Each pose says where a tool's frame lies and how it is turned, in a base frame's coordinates. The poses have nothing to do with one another.
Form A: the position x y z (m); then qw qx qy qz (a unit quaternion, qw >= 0).
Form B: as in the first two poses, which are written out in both.
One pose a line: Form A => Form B
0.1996 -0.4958 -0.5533 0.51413 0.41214 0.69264 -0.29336 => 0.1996 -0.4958 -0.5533 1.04 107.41 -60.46
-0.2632 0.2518 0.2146 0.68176 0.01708 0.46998 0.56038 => -0.2632 0.2518 0.2146 41.50 56.11 37.34
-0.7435 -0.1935 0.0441 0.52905 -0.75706 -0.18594 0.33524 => -0.7435 -0.1935 0.0441 -71.44 102.44 136.16
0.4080 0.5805 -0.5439 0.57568 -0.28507 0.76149 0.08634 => 0.4080 0.5805 -0.5439 -11.99 108.80 29.05
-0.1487 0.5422 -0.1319 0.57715 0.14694 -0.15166 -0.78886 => -0.1487 0.5422 -0.1319 82.10 24.38 170.28
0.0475 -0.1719 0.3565 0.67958 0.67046 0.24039 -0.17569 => 0.0475 -0.1719 0.3565 55.78 90.84 -84.77
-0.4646 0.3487 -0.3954 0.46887 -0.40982 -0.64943 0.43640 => -0.4646 0.3487 -0.3954 -104.80 100.34 -169.31
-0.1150 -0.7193 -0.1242 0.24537 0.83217 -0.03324 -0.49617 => -0.1150 -0.7193 -0.1242 28.60 112.78 -155.97
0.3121 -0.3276 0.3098 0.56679 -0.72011 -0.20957 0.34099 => 0.3121 -0.3276 0.3098 -75.19 97.18 137.26
